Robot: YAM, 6 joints.
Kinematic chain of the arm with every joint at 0, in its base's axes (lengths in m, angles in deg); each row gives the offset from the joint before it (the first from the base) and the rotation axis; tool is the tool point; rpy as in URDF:
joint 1: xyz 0 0 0.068 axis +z
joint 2: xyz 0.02 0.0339 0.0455 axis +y
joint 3: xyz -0.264 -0.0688 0 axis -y
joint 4: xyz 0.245 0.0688 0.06 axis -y
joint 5: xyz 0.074 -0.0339 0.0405 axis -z
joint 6: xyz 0.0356 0 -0.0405 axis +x
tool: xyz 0 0 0 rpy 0 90 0
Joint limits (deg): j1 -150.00..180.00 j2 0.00..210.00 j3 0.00..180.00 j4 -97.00..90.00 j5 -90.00..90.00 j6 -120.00..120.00
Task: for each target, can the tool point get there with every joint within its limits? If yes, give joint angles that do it. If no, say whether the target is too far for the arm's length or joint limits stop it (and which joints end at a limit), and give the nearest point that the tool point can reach.
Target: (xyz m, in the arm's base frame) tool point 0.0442 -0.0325 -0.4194
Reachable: no: joint limits stop it (at a limit: joint 2) | nearest point 0.0735 -0.0540 -0.3443 | short by 0.083 m
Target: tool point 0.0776 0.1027 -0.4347
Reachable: no: joint limits stop it (at a limit: joint 2) | nearest point 0.0895 0.1184 -0.3662 | short by 0.071 m
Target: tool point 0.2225 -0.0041 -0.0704
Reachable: yes | joints -9.37 144.12 33.89 29.73 -64.75 83.19
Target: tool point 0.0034 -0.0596 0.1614
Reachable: yes | joints -91.66 24.79 20.63 -69.67 -8.30 31.82
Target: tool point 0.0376 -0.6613 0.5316
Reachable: no: too far | nearest point 0.0309 -0.5436 0.4549 | short by 0.141 m
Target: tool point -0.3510 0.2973 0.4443
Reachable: yes | joints -42.32 23.30 160.58 -38.29 27.60 -61.17
